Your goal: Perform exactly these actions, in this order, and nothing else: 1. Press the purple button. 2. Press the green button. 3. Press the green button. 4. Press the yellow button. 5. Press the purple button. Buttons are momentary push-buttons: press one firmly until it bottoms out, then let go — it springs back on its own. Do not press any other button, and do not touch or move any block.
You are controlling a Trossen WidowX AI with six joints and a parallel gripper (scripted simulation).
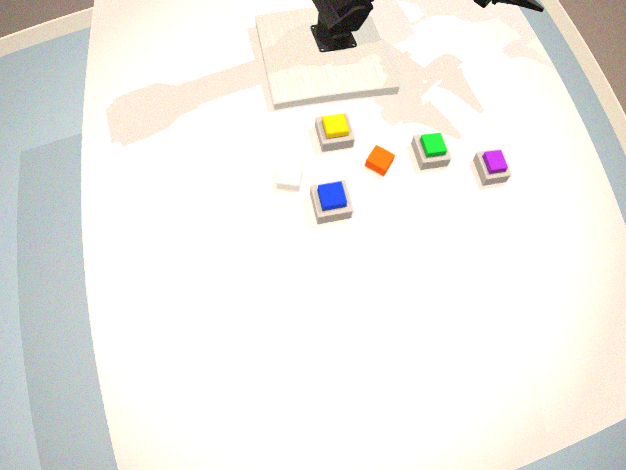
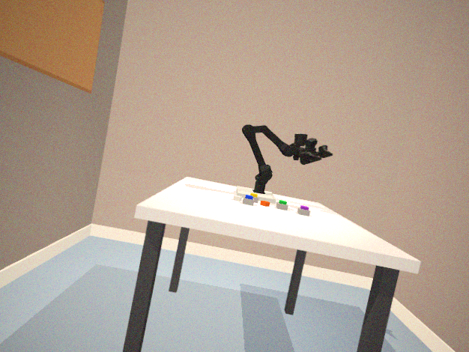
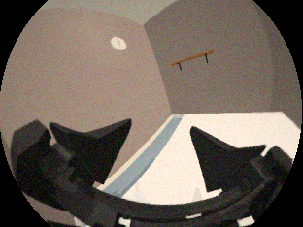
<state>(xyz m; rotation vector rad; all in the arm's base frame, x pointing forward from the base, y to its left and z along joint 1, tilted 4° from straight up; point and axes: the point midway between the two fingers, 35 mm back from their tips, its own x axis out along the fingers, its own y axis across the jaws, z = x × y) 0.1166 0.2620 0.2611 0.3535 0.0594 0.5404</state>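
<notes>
Right now my gripper tip is 260 mm above the purple button, 130 mm short of it and 100 mm to the left of it. Also, from my gripper tip: yellow button: 330 mm to the right, 260 mm below, 20 mm ahead; then green button: 260 mm below, 190 mm to the right, 80 mm ahead; then orange block: 280 mm to the right, 280 mm below, 80 mm ahead.
</notes>
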